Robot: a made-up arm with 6 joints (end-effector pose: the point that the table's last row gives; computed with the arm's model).
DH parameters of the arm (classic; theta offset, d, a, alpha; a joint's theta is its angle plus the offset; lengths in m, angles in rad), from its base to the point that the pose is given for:
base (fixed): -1.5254 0 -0.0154 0
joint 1: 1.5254 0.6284 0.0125 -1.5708
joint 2: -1.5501 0 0.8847 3.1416
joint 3: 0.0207 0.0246 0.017 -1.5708
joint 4: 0 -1.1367 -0.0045 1.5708
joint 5: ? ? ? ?
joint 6: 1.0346 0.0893 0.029 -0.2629
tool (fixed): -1.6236 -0.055 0 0
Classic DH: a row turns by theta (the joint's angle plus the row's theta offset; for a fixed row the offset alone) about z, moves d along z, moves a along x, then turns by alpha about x.
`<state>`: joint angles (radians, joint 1 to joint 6).
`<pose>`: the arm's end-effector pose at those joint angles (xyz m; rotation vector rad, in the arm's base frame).
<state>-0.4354 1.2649 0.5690 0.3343 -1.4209 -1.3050</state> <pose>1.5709 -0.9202 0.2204 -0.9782 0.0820 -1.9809</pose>
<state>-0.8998 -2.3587 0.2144 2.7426 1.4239 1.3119</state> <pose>-0.9597 1.3508 0.5389 2.0282 -1.9944 -0.9214</pose>
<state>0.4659 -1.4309 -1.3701 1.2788 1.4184 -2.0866</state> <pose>0.2789 0.0236 1.0286 1.9809 -0.3175 0.3040</pose>
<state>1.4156 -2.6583 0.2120 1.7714 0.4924 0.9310</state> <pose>-0.2181 -1.4860 0.0079 1.3698 1.9642 1.4520</pose>
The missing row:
joint 5: 0 0.1609 0.0013 -1.5708
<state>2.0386 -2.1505 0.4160 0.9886 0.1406 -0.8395</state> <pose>0.8768 -1.5024 0.6121 -1.8655 0.6324 1.0703</pose>
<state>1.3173 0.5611 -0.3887 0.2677 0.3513 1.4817</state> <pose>0.4457 1.0999 0.4803 0.5317 -1.3402 2.2980</pose>
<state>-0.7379 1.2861 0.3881 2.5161 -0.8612 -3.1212</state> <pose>1.2959 -0.9956 0.0765 -0.4523 -1.8902 -1.7205</pose>
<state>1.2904 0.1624 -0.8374 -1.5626 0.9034 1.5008</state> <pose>0.1732 0.6775 0.4886 0.0038 -1.2885 0.3443</pose>
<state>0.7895 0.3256 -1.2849 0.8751 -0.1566 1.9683</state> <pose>0.3626 0.1907 0.3600 0.4016 0.2786 2.9836</pose>
